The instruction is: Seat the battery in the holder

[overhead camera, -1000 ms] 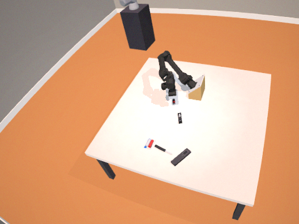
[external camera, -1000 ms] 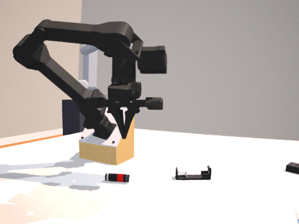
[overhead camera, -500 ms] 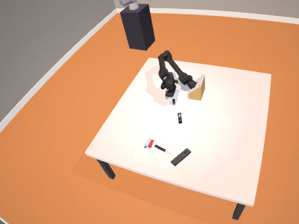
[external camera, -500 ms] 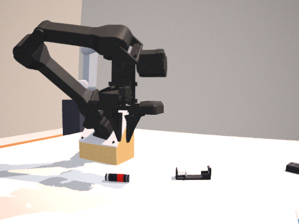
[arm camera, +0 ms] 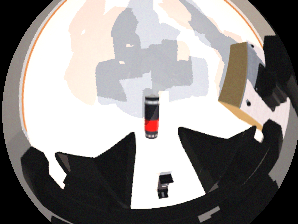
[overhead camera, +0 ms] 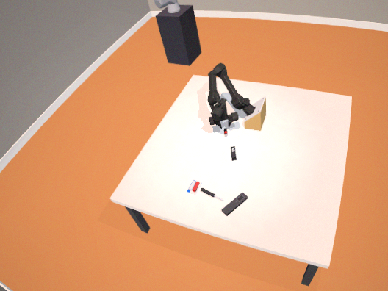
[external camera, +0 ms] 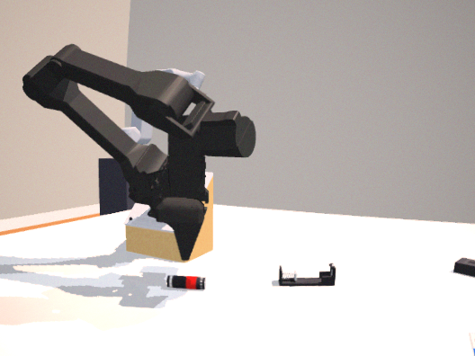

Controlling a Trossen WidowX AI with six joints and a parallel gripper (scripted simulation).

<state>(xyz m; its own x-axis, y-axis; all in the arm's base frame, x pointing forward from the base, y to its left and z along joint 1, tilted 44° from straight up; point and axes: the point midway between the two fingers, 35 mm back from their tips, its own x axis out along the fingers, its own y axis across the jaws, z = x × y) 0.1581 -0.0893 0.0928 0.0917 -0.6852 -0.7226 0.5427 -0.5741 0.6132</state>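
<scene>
The battery is 50 mm below my gripper tip. Round my gripper tip: black remote: 480 mm ahead, 280 mm to the left, 40 mm below; screwdriver: 480 mm ahead, 140 mm to the left, 40 mm below.
</scene>
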